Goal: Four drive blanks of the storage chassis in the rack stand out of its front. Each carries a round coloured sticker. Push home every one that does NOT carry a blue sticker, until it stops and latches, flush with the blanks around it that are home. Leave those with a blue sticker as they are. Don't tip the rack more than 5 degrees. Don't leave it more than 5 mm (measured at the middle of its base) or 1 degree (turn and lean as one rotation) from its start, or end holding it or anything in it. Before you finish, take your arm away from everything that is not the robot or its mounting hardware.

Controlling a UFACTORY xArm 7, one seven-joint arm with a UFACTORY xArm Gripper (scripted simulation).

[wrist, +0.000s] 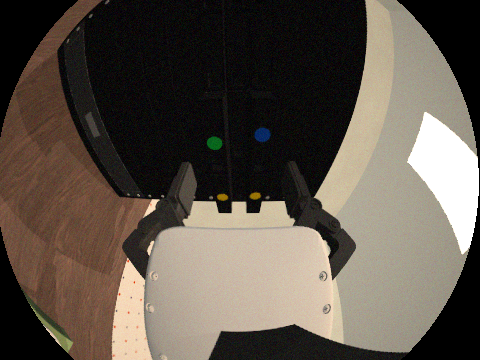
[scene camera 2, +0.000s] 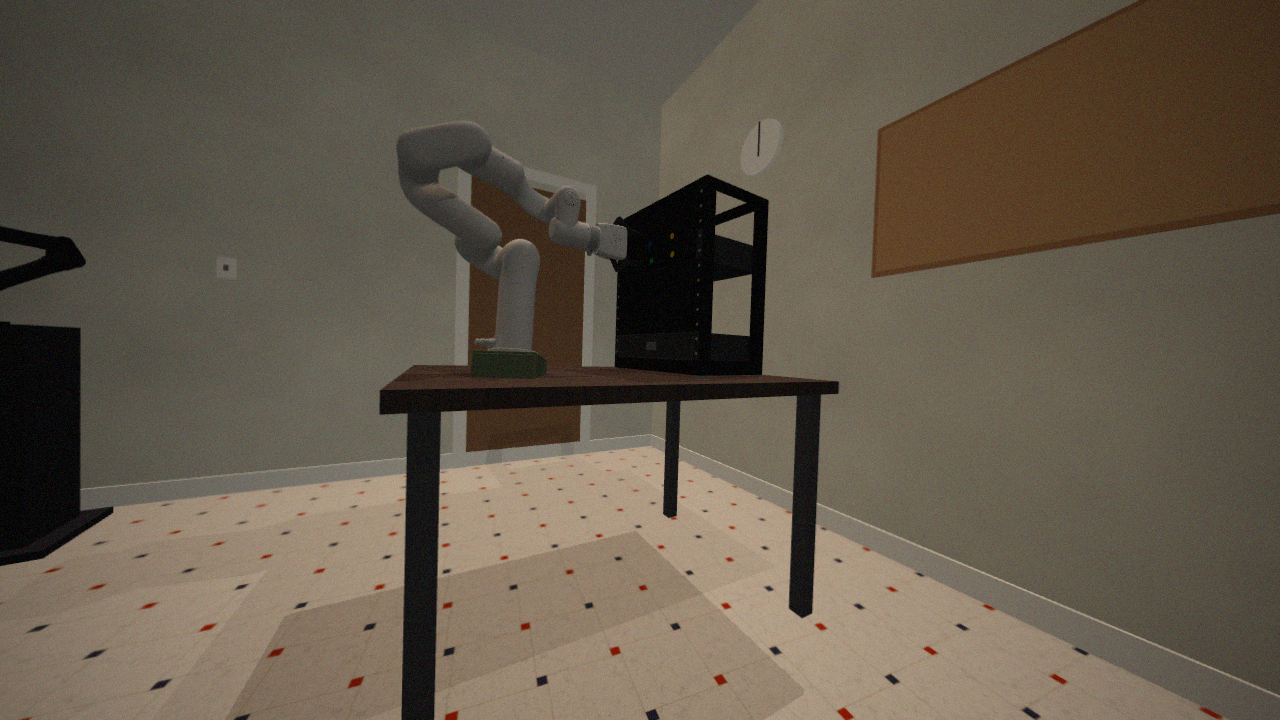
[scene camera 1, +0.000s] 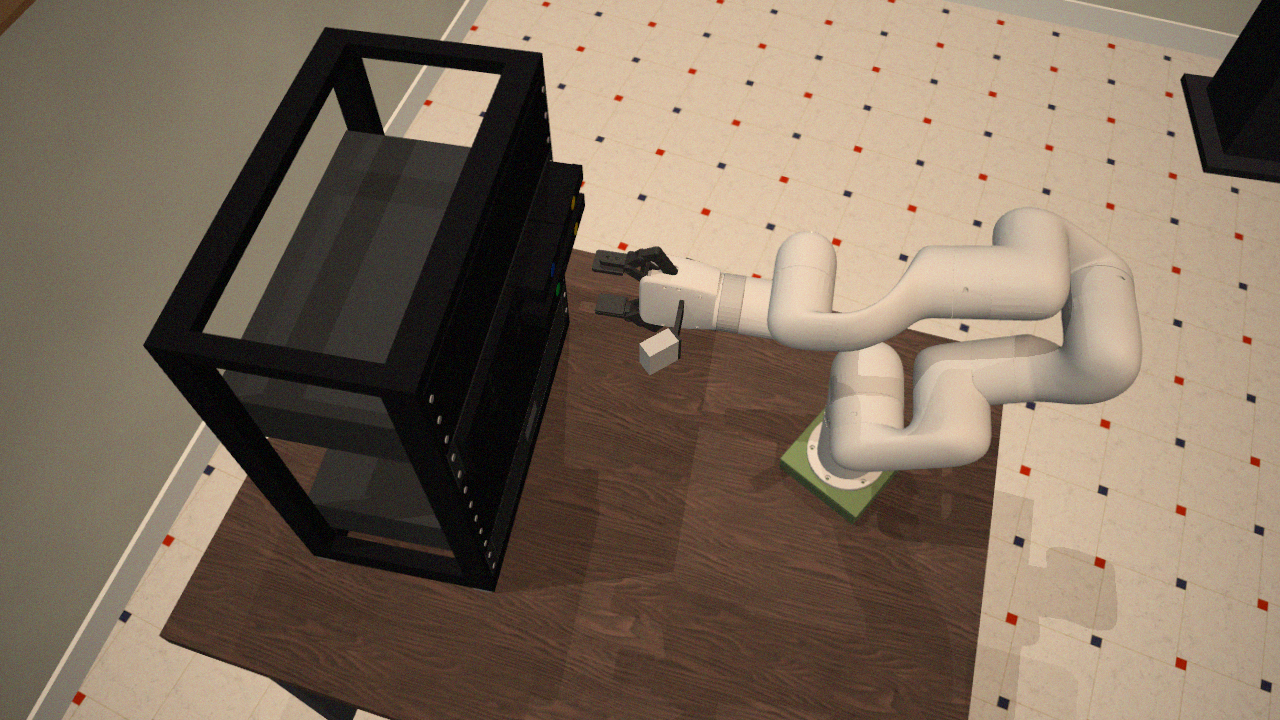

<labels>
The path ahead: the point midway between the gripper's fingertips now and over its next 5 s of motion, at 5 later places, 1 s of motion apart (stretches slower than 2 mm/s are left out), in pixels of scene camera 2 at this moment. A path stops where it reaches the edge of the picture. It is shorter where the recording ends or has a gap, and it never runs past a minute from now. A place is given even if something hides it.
My gripper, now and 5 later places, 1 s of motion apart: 638,249; 658,242; 662,242; 638,257; 649,260; 654,261
</labels>
